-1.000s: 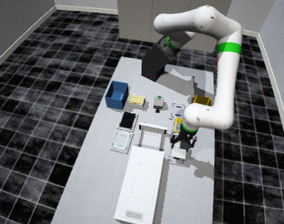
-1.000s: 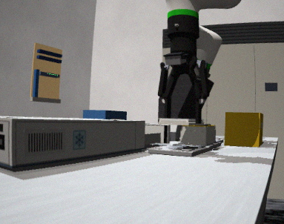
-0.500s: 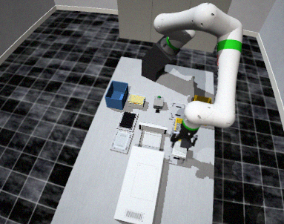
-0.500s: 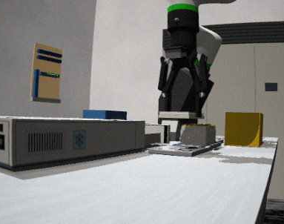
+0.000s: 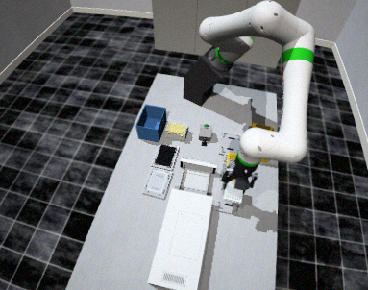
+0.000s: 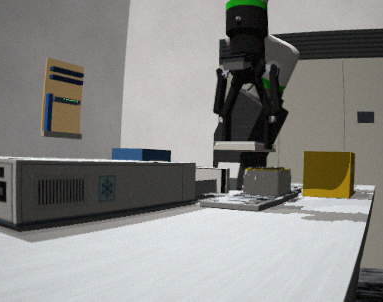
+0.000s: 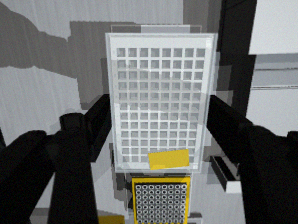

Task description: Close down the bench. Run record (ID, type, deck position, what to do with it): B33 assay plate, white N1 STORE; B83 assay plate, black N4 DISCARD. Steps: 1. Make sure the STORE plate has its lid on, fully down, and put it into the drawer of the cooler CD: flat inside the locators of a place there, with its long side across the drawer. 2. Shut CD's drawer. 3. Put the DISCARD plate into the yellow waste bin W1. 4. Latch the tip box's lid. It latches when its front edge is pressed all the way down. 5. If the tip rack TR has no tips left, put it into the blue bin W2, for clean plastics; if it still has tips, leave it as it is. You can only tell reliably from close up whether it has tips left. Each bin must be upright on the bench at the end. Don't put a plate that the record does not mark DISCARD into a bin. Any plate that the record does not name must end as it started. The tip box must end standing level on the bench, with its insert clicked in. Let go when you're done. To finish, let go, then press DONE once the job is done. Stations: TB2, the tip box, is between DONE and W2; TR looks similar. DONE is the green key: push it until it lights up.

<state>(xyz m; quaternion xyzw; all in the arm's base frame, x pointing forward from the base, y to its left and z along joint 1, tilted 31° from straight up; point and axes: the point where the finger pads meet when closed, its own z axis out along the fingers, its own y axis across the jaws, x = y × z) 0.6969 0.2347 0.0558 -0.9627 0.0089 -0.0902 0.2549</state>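
Now: hand 19 cm to the left of the cooler drawer and 10 cm above it. The rest, counted from my hand: clear plate lid (2 cm below); then yellow-topped tip holder (18 cm behind, 9 cm below, 2 cm to the right); then white plate (2 cm below).
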